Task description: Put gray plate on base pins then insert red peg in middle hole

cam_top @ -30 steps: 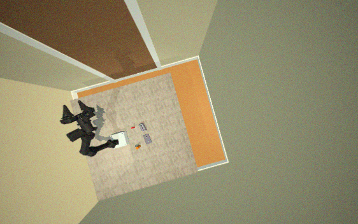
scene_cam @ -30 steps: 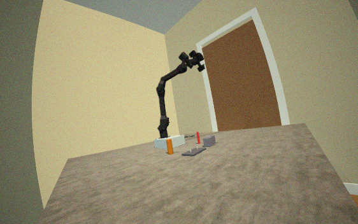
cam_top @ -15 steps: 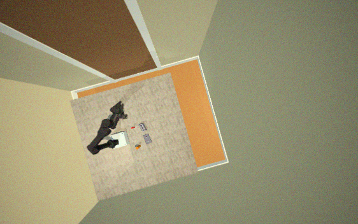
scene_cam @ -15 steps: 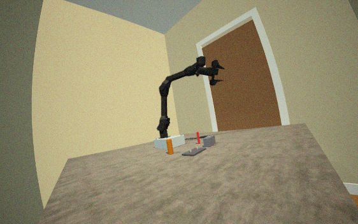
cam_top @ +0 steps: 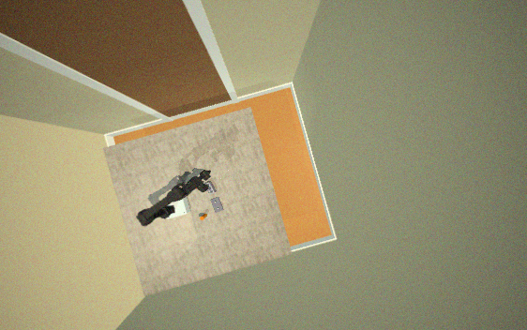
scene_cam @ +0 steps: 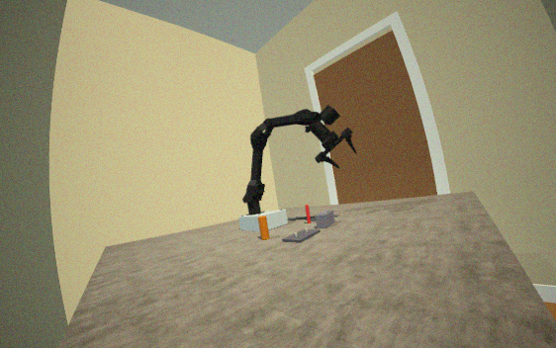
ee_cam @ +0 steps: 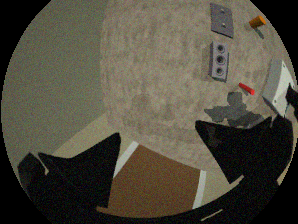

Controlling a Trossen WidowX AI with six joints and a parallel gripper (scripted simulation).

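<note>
The gray plate is 20 cm below my gripper tip, 12 cm to the right of it and 7 cm behind it. Also, from my gripper tip: flat base (27 cm to the right, 23 cm below, 5 cm behind); red peg (19 cm below, 18 cm behind, 10 cm to the right); orange cylinder (34 cm to the right, 19 cm below, 16 cm behind).
</note>
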